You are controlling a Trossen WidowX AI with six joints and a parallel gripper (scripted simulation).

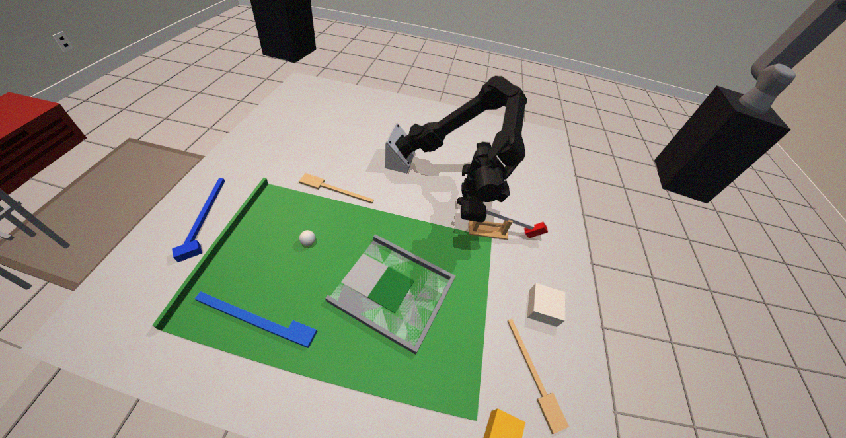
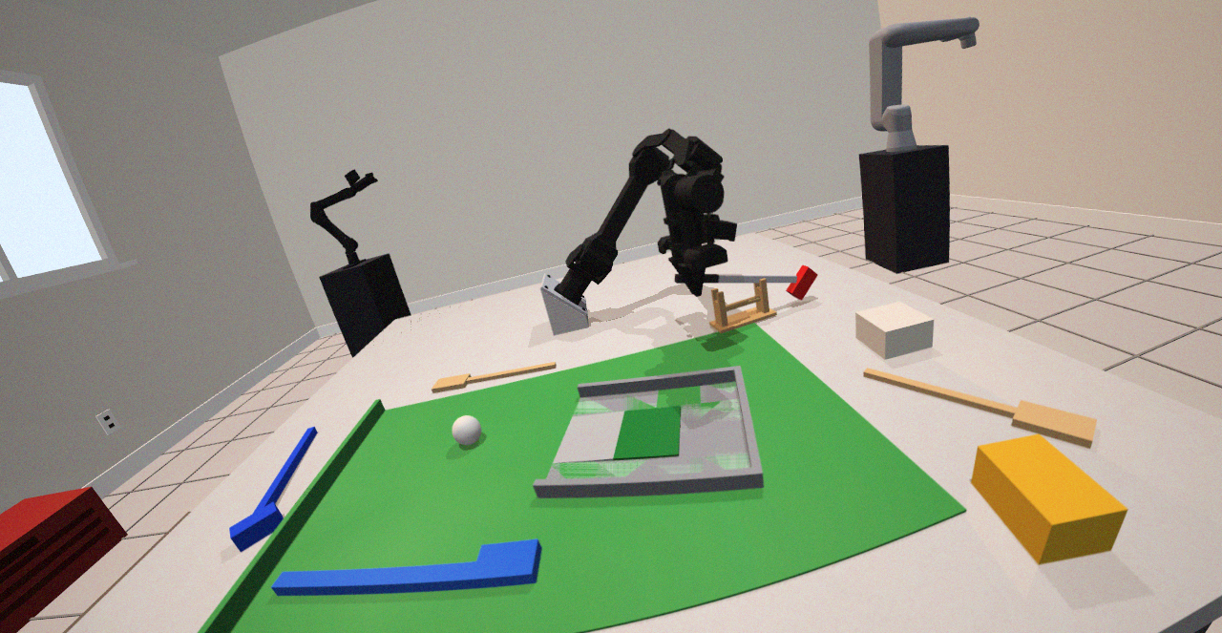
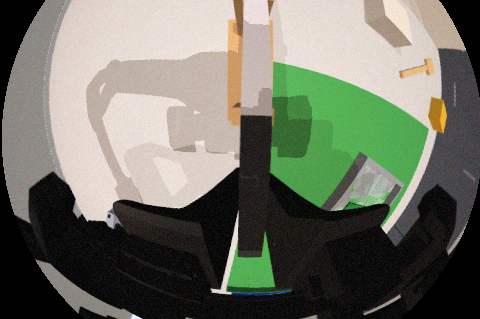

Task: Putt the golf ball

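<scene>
Right now the wooden stand is 2 cm behind my gripper tip, 8 cm to the left of it and 4 cm below it. From my gripper tip the other things lie so: yellow block (49 cm ahead, 21 cm to the left, 6 cm below); white golf ball (23 cm ahead, 38 cm to the right, 6 cm below); cream block (17 cm ahead, 27 cm to the left, 6 cm below).
</scene>
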